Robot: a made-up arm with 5 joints. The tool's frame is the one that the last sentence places.
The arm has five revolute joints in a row. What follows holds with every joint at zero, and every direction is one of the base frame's. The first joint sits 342.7 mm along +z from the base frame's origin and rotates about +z. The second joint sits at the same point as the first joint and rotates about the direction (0, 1, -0.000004). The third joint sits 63.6 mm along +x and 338.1 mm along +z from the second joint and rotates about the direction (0, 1, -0.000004). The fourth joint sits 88.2 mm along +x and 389.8 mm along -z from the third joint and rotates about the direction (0, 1, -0.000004). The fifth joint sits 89.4 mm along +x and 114.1 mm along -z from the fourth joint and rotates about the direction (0, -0.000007, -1). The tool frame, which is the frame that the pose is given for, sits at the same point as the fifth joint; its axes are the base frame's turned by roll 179.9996, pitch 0 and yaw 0 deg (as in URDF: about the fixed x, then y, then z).
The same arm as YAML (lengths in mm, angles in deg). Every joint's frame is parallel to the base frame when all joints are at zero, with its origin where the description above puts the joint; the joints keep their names.
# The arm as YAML. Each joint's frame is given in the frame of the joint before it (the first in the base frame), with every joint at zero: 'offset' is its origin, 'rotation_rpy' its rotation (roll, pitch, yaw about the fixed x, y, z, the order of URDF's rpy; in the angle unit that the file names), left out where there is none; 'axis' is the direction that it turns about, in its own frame. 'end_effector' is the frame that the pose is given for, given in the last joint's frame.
length_unit: mm
angle_unit: deg
chain:
  - id: joint 1
    offset: [0.0, 0.0, 342.7]
    axis: "+z"
  - id: joint 2
    offset: [0.0, 0.0, 0.0]
    axis: "+y"
  - id: joint 3
    offset: [63.6, 0.0, 338.1]
    axis: "+y"
  - id: joint 4
    offset: [88.2, 0.0, -389.8]
    axis: "+y"
  - id: joint 5
    offset: [89.4, 0.0, -114.1]
    axis: "-z"
end_effector:
  offset: [0.0, 0.0, 0.0]
  rotation_rpy: [180.0, 0.0, 0.0]

